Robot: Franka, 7 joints.
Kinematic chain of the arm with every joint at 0, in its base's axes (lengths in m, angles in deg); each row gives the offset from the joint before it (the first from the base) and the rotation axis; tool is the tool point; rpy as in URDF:
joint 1: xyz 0 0 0.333 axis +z
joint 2: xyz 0 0 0 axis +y
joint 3: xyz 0 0 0.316 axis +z
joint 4: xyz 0.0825 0 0 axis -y
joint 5: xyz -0.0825 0 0.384 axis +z
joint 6: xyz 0 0 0 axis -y
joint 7: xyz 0.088 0 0 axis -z
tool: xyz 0 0 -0.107 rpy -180 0 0
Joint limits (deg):
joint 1: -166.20..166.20
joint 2: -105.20..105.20
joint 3: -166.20..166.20
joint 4: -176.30..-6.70
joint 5: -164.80..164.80
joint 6: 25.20..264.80
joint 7: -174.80..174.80
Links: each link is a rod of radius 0.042 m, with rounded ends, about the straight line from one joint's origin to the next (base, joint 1, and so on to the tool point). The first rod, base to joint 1, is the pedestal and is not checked.
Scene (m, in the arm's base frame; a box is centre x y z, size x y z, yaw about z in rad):
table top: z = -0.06
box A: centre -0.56 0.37 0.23 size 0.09 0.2 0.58 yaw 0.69
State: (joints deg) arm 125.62 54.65 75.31 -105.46 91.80 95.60 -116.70
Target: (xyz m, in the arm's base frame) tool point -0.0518 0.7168 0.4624
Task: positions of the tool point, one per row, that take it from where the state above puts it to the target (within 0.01 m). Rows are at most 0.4 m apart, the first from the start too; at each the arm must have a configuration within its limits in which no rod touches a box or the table.
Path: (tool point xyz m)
1: -0.6137 -0.0738 0.5536
2: -0.5904 -0.0490 0.6507
3: -0.5579 -0.0610 0.7276
4: -0.5304 -0.1046 0.7744
5: -0.5119 0.2557 0.7528
6: -0.3335 0.5583 0.6432
7: -0.0518 0.7168 0.4624

